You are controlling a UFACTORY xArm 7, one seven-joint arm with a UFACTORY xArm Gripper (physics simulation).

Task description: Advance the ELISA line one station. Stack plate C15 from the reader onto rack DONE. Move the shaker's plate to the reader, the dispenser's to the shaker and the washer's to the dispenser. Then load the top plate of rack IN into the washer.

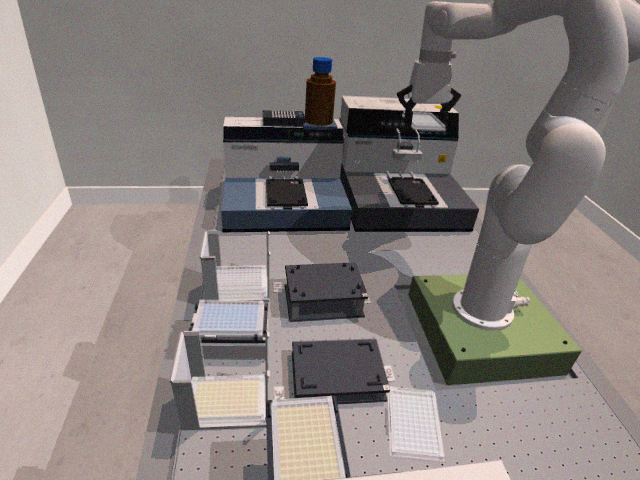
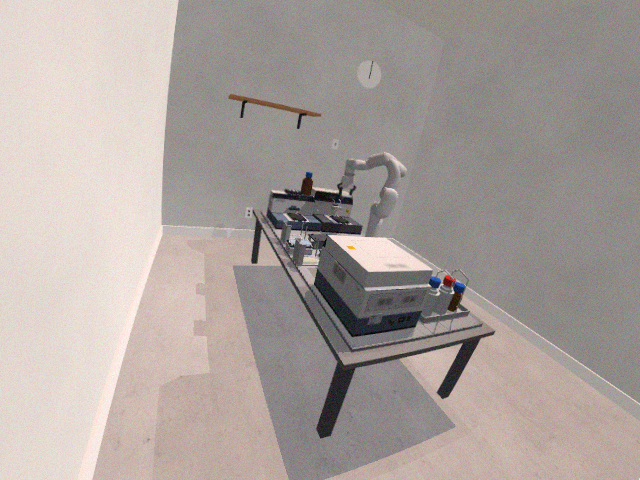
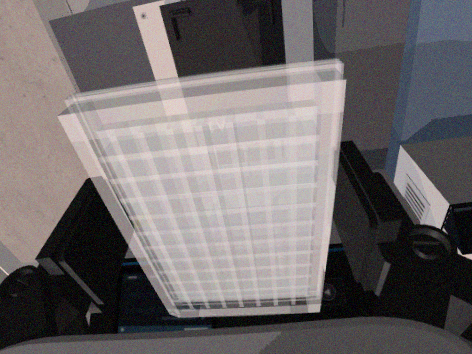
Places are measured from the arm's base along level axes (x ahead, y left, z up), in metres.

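Pixels of known places: gripper, fingertip midpoint: (image 1: 424, 125) (image 2: 345, 195) (image 3: 221, 188); arm's base, origin of the base link: (image 1: 482, 310).
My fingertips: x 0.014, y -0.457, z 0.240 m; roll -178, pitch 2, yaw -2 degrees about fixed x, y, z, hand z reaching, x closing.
Observation:
Ahead of a thing's pixels: the offset from my fingertips to its middle. "spot": to the spot under its first point.
My gripper (image 1: 426, 124) (image 2: 346, 191) (image 3: 221, 188) is shut on a clear multiwell plate @(0.001 m back, 0.019 m right, 0.005 m up) (image 1: 430, 120) (image 3: 215, 175), held high over the dark grey instrument @(spot: 0.007 m ahead, 0.071 m left, 0.252 m down) (image 1: 413, 219) at the back right. The plate spans between both fingers. That instrument's black nest @(spot: 0.008 m back, 0.005 m right, 0.201 m down) (image 1: 413, 191) is bare, as is the nest @(spot: 0.365 m ahead, 0.020 m right, 0.211 m down) (image 1: 285, 192) of the blue instrument @(spot: 0.372 m ahead, 0.057 m left, 0.250 m down) (image 1: 284, 218) beside it. A yellow-welled plate @(0.395 m ahead, 0.752 m left, 0.166 m down) (image 1: 307, 439) rests on a black carrier at the front. Another yellow plate @(0.507 m ahead, 0.596 m left, 0.278 m down) (image 1: 230, 397) is in the front left rack (image 1: 187, 403); a clear plate @(0.493 m ahead, 0.294 m left, 0.265 m down) (image 1: 241, 281) is in the back left rack (image 1: 209, 276). Plate labels are unreadable.
A pale blue plate @(0.504 m ahead, 0.450 m left, 0.231 m down) (image 1: 231, 317) sits between the racks. Two black stands (image 1: 325, 281) (image 1: 338, 365) and a loose clear plate @(0.197 m ahead, 0.666 m left, 0.286 m down) (image 1: 416, 423) are mid-table. An amber bottle @(spot: 0.259 m ahead, 0.163 m right, 0.011 m up) (image 1: 320, 100) (image 2: 307, 184) tops the blue instrument. A large white box instrument @(0.399 m ahead, 1.038 m left, 0.158 m down) (image 2: 379, 253) stands at the near end.

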